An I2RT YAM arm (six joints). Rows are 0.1 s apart.
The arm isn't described. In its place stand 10 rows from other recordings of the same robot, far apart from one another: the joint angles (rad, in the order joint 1, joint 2, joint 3, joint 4, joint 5, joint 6), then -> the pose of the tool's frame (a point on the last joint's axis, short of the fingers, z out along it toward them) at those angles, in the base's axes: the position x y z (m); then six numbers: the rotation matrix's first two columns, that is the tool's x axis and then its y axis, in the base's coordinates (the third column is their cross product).
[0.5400 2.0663 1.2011 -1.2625 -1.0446 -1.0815] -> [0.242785, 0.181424, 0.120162, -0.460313, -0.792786, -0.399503, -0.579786, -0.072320, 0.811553]
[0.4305 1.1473 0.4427 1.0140 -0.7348 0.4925] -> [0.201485, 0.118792, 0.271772, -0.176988, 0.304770, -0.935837, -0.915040, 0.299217, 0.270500]
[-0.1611 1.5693 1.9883 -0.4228 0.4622 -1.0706] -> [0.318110, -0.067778, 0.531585, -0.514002, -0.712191, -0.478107, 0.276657, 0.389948, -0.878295]
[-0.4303 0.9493 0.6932 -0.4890 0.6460 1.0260] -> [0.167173, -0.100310, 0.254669, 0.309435, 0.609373, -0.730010, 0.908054, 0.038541, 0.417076]
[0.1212 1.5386 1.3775 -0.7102 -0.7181 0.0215] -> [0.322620, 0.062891, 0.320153, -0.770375, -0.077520, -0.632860, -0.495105, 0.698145, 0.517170]
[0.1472 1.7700 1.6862 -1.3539 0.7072 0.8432] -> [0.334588, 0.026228, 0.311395, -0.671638, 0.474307, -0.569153, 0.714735, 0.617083, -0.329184]
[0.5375 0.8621 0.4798 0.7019 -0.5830 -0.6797] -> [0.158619, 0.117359, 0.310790, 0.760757, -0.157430, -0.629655, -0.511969, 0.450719, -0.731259]
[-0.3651 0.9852 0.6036 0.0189 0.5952 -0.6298] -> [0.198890, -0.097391, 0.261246, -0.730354, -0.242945, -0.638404, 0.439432, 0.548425, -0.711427]
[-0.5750 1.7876 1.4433 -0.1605 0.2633 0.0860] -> [0.349534, -0.237555, 0.292691, -0.342838, 0.321000, -0.882848, 0.748479, 0.661254, -0.050228]
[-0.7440 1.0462 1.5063 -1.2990 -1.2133 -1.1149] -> [0.124437, -0.069212, 0.440233, -0.040191, -0.390032, -0.919924, -0.589896, 0.752361, -0.293216]
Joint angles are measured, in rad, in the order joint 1, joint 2, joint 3, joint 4, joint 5, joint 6. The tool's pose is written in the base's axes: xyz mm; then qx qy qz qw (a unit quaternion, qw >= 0). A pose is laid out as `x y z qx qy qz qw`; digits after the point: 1 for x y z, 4 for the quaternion.
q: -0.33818 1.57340 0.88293 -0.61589 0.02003 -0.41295
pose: 260.5 -92.4 161.9 -0.0357 0.9906 -0.0576 0.1190
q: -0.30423 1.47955 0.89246 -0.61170 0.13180 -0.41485
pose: 258.9 -86.2 188.8 -0.0421 0.9798 -0.1255 0.1500
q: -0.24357 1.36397 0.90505 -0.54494 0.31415 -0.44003
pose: 259.3 -75.8 226.2 -0.0495 0.9480 -0.2341 0.2099
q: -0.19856 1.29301 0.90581 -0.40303 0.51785 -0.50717
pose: 262.2 -70.7 255.9 -0.0411 0.8983 -0.3493 0.2633
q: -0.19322 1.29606 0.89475 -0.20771 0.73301 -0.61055
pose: 270.0 -77.1 269.7 -0.0093 0.8441 -0.4613 0.2732
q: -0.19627 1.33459 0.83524 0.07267 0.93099 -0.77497
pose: 277.6 -84.3 266.1 0.0185 0.7894 -0.5596 0.2517
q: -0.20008 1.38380 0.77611 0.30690 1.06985 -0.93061
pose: 281.3 -88.9 255.3 0.0350 0.7549 -0.6199 0.2111
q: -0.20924 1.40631 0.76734 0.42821 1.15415 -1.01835
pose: 282.5 -93.3 257.5 0.0589 0.7341 -0.6503 0.1865
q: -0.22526 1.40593 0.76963 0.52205 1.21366 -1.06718
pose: 280.4 -98.5 266.7 0.0959 0.7147 -0.6690 0.1802
